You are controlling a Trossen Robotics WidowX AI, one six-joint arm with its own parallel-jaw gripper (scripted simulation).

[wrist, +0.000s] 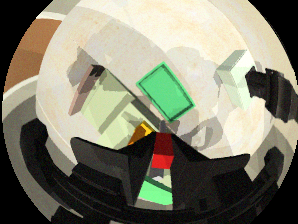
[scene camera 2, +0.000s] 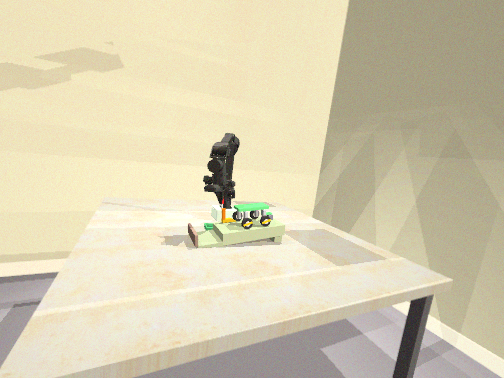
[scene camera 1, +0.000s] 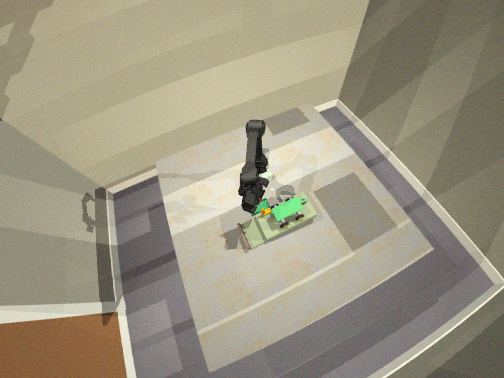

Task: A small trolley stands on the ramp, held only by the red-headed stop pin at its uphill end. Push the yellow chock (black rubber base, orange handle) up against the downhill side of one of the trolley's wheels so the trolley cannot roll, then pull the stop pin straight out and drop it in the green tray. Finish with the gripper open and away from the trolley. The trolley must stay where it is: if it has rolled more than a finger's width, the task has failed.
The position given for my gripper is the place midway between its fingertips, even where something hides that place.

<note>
My gripper (wrist: 162, 136) holds a red-headed stop pin (wrist: 163, 155). Also in view: a trolley (wrist: 153, 191) and a brown stop plate (wrist: 94, 71).
</note>
